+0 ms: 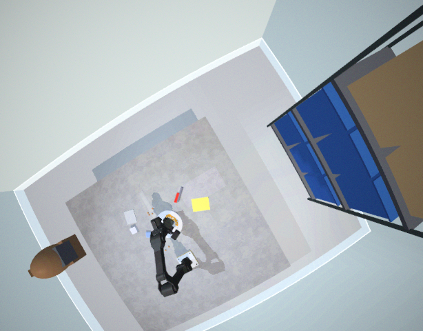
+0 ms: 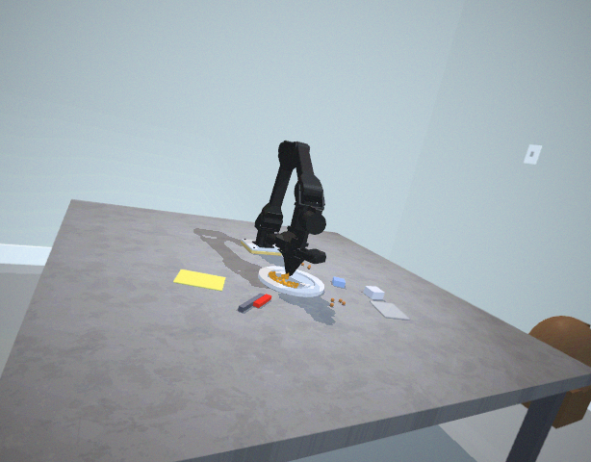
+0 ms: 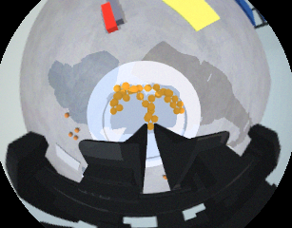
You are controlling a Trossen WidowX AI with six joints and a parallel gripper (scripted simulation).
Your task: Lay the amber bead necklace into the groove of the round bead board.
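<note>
My gripper tip is now 10 mm to the right of the round white bead board and 10 mm above it. Round my gripper tip: yellow sheet: 260 mm to the right, 40 mm behind, 20 mm below; blue block: 180 mm to the left, 40 mm ahead, 10 mm below; grey tool: 180 mm to the right, 110 mm ahead, 20 mm below.
</note>
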